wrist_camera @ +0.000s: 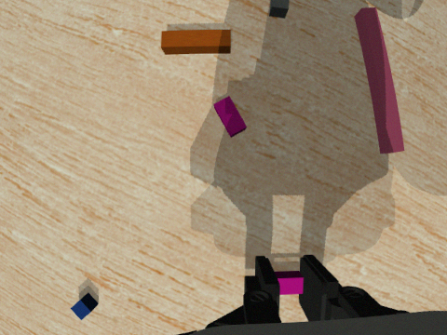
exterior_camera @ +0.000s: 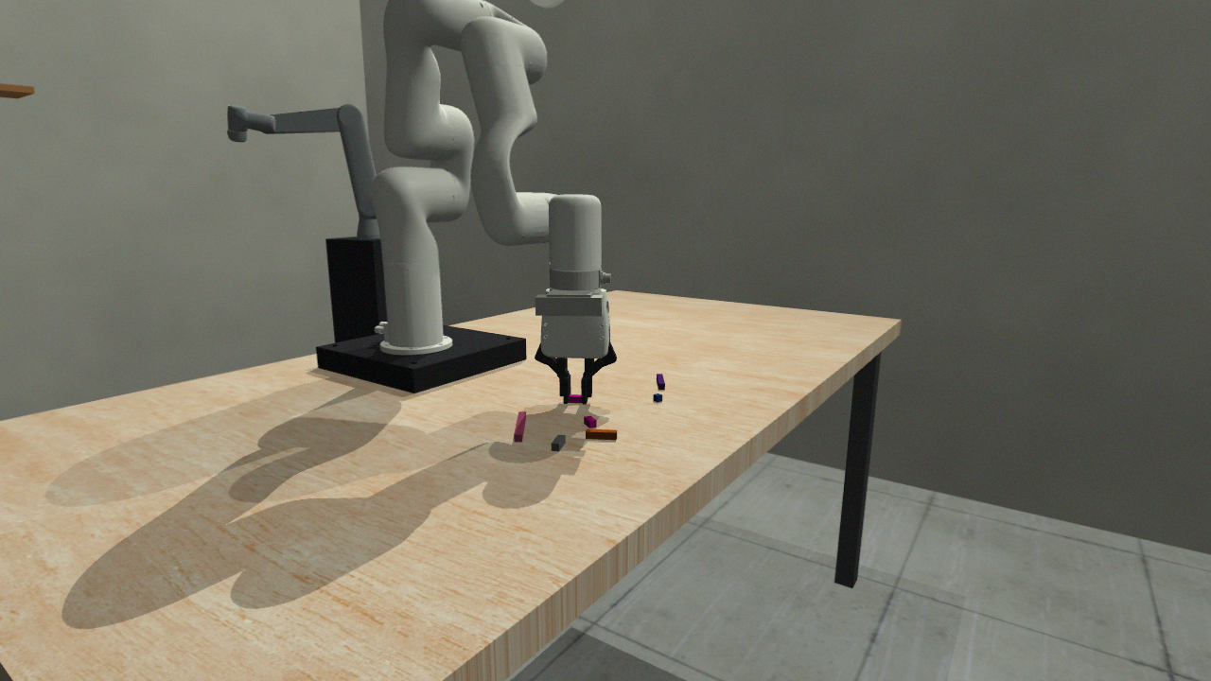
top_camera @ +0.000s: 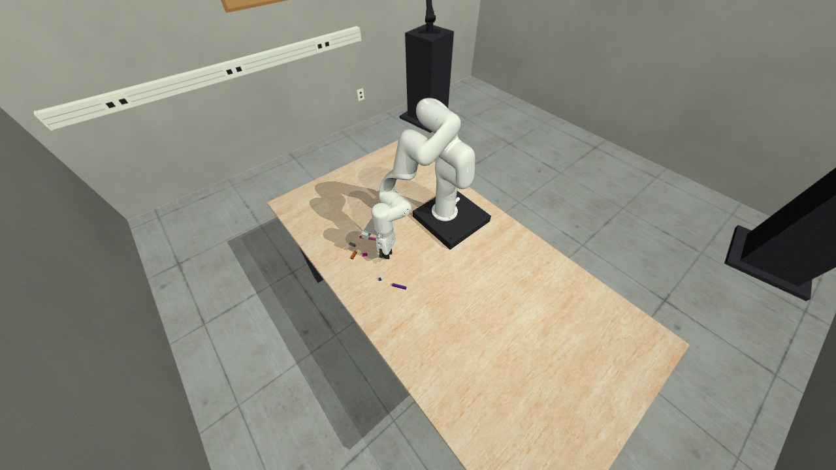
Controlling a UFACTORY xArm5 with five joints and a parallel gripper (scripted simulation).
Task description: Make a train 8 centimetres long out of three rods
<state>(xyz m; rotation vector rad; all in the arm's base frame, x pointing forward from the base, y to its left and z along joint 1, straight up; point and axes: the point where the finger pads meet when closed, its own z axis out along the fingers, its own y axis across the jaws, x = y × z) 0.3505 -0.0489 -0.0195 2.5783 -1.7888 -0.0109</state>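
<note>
Right now my hand is 100 mm short of the orange rod, 110 mm to the left of it and 20 mm above it. The rest, counted from my hand: pink rod: 10 mm behind, 130 mm to the right, 20 mm below; blue rod: 110 mm ahead, 60 mm to the left, 20 mm below; purple rod: 80 mm ahead, 150 mm to the left, 20 mm below.
</note>
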